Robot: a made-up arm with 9 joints. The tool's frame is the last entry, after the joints.
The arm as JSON. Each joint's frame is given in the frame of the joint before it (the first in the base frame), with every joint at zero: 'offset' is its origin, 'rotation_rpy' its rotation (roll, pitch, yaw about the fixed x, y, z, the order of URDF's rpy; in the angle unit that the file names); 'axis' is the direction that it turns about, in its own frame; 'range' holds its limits. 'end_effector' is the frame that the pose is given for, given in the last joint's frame.
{
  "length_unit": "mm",
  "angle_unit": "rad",
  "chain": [
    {
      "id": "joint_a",
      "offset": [
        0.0,
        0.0,
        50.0
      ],
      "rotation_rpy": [
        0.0,
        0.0,
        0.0
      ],
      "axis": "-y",
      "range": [
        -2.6,
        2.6
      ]
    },
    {
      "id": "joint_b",
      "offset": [
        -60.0,
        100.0,
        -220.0
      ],
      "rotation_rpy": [
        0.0,
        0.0,
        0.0
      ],
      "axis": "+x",
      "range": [
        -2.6,
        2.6
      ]
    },
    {
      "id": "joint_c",
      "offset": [
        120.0,
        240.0,
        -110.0
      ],
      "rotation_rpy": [
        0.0,
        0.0,
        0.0
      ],
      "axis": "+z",
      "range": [
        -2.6,
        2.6
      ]
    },
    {
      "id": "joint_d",
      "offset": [
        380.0,
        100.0,
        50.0
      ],
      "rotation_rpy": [
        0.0,
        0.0,
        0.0
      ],
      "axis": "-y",
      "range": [
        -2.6,
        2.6
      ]
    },
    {
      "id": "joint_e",
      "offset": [
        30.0,
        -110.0,
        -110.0
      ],
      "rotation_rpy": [
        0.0,
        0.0,
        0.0
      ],
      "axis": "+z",
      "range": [
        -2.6,
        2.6
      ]
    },
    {
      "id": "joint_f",
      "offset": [
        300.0,
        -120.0,
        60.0
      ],
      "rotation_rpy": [
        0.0,
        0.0,
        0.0
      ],
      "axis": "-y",
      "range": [
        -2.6,
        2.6
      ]
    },
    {
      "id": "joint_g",
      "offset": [
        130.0,
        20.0,
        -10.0
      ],
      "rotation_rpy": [
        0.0,
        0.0,
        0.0
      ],
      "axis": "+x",
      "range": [
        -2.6,
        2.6
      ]
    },
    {
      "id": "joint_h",
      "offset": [
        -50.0,
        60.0,
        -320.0
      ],
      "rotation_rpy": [
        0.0,
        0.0,
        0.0
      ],
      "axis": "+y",
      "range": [
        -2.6,
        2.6
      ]
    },
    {
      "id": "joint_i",
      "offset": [
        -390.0,
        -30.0,
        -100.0
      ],
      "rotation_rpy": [
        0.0,
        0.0,
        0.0
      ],
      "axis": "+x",
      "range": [
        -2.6,
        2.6
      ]
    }
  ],
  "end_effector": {
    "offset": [
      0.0,
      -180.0,
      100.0
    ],
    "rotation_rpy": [
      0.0,
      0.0,
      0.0
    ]
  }
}
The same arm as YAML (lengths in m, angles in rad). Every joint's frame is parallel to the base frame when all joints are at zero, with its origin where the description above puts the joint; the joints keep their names.
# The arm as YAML. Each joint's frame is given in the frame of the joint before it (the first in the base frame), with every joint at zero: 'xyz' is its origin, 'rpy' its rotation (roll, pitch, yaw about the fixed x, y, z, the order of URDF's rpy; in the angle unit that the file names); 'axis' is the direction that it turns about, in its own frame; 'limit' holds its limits. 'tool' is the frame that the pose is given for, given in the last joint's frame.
units:
  length: m
  angle: rad
joints:
  - name: joint_a
    type: revolute
    origin:
      xyz: [0.0, 0.0, 0.05]
      rpy: [0.0, 0.0, 0.0]
    axis: "-y"
    limit:
      lower: -2.6
      upper: 2.6
  - name: joint_b
    type: revolute
    origin:
      xyz: [-0.06, 0.1, -0.22]
      rpy: [0.0, 0.0, 0.0]
    axis: "+x"
    limit:
      lower: -2.6
      upper: 2.6
  - name: joint_c
    type: revolute
    origin:
      xyz: [0.12, 0.24, -0.11]
      rpy: [0.0, 0.0, 0.0]
    axis: "+z"
    limit:
      lower: -2.6
      upper: 2.6
  - name: joint_d
    type: revolute
    origin:
      xyz: [0.38, 0.1, 0.05]
      rpy: [0.0, 0.0, 0.0]
    axis: "-y"
    limit:
      lower: -2.6
      upper: 2.6
  - name: joint_e
    type: revolute
    origin:
      xyz: [0.03, -0.11, -0.11]
      rpy: [0.0, 0.0, 0.0]
    axis: "+z"
    limit:
      lower: -2.6
      upper: 2.6
  - name: joint_f
    type: revolute
    origin:
      xyz: [0.3, -0.12, 0.06]
      rpy: [0.0, 0.0, 0.0]
    axis: "-y"
    limit:
      lower: -2.6
      upper: 2.6
  - name: joint_g
    type: revolute
    origin:
      xyz: [0.13, 0.02, -0.01]
      rpy: [0.0, 0.0, 0.0]
    axis: "+x"
    limit:
      lower: -2.6
      upper: 2.6
  - name: joint_h
    type: revolute
    origin:
      xyz: [-0.05, 0.06, -0.32]
      rpy: [0.0, 0.0, 0.0]
    axis: "+y"
    limit:
      lower: -2.6
      upper: 2.6
  - name: joint_i
    type: revolute
    origin:
      xyz: [-0.39, -0.03, -0.1]
      rpy: [0.0, 0.0, 0.0]
    axis: "+x"
    limit:
      lower: -2.6
      upper: 2.6
tool:
  origin:
    xyz: [0.0, -0.18, 0.1]
    rpy: [0.0, 0.0, 0.0]

